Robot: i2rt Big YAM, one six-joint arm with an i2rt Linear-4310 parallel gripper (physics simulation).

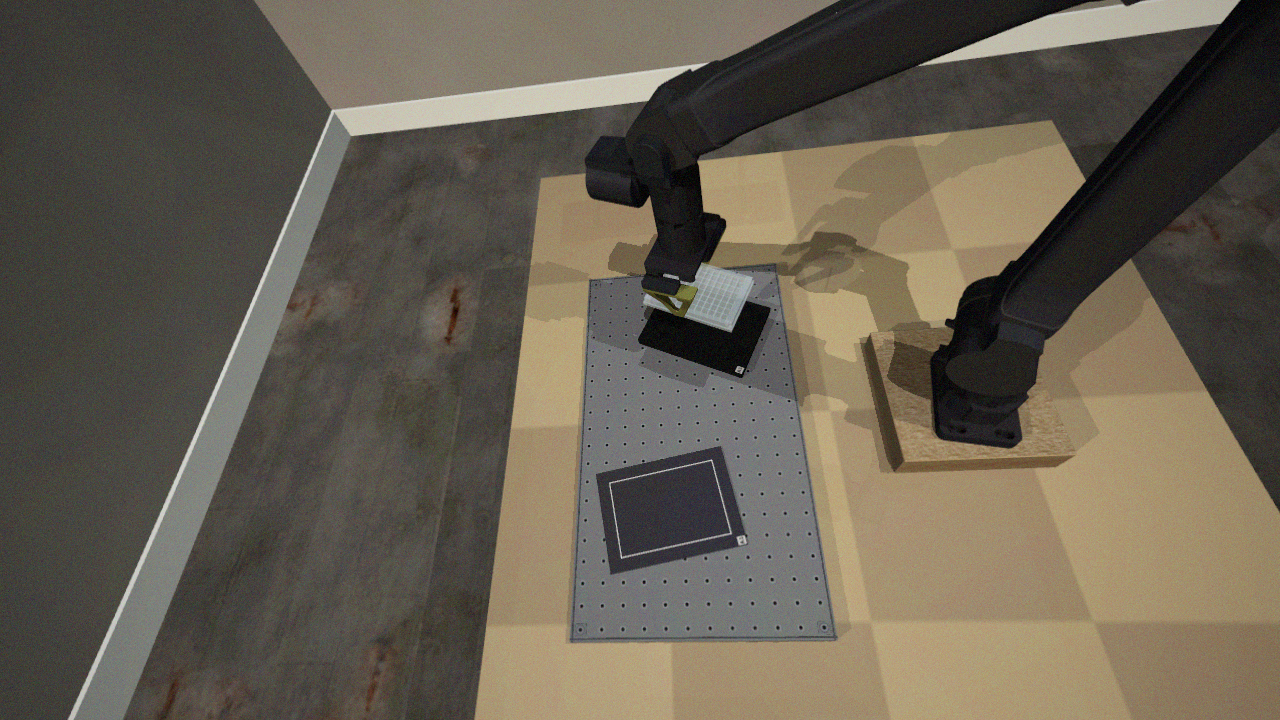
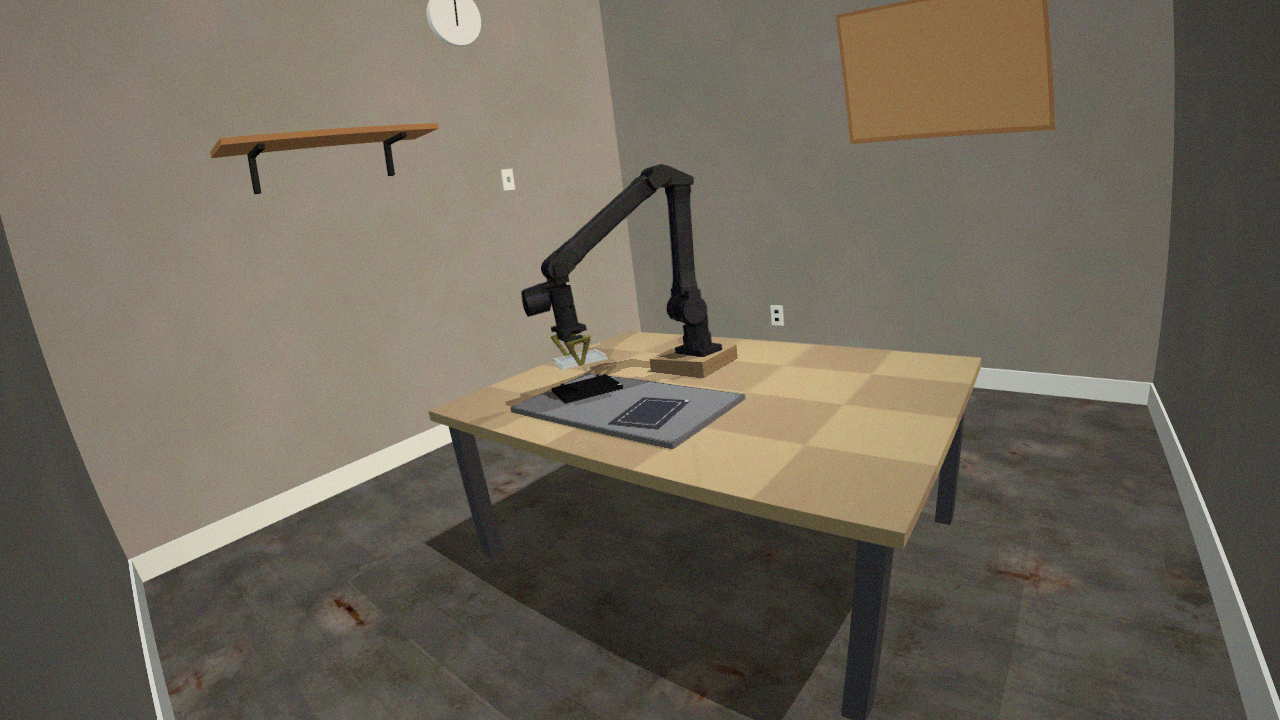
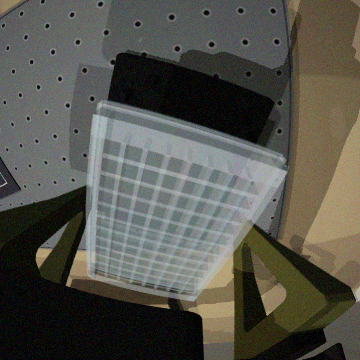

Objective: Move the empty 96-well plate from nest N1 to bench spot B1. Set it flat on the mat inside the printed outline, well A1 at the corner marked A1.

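Places are measured from the arm's base along level axes (x ahead, y right, z down), in metres.
Pixels of known places: gripper, fingertip midpoint: (image 1: 690, 291) (image 2: 575, 362) (image 3: 166, 211); arm's base, origin of the base link: (image 1: 970, 399) (image 2: 698, 351).
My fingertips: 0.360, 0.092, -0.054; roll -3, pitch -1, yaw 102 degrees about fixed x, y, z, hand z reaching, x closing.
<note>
Ahead of a thing's pixels: the offset from my fingertips to its top centre, as dx, dy, dz. "spot": to the spot under its first point. Level surfaces: height alone.
The clear 96-well plate {-0.012, -0.003, -0.014} (image 1: 723, 295) (image 2: 594, 358) (image 3: 170, 200) is in the air above the black nest N1 {-0.017, -0.005, +0.061} (image 1: 707, 347) (image 2: 586, 388) (image 3: 190, 90), apart from it, and looks about level. My gripper (image 1: 696, 296) (image 2: 574, 355) (image 3: 166, 211) is shut on the plate, with an olive finger at each of two opposite sides. Nest N1 has a small white corner label {spot: -0.076, -0.076, +0.071} (image 1: 739, 369). Bench spot B1 {spot: -0.014, -0.281, +0.081} (image 1: 671, 510) (image 2: 651, 412) (image 3: 7, 186) is a dark mat with a white printed outline {dz +0.081} (image 1: 662, 471) and a corner label {spot: -0.104, -0.303, +0.081} (image 1: 742, 540). I cannot read which plate corner is well A1.
Nest and B1 mat lie on a grey perforated board {-0.017, -0.161, +0.082} (image 1: 698, 416) (image 2: 554, 410) (image 3: 45, 110) on the checkered wooden table {dz +0.096} (image 1: 966, 555) (image 2: 859, 429). The arm's base stands on a wooden block (image 1: 904, 461) (image 2: 675, 365) beside the board. A wall shelf (image 2: 322, 139) hangs behind.
</note>
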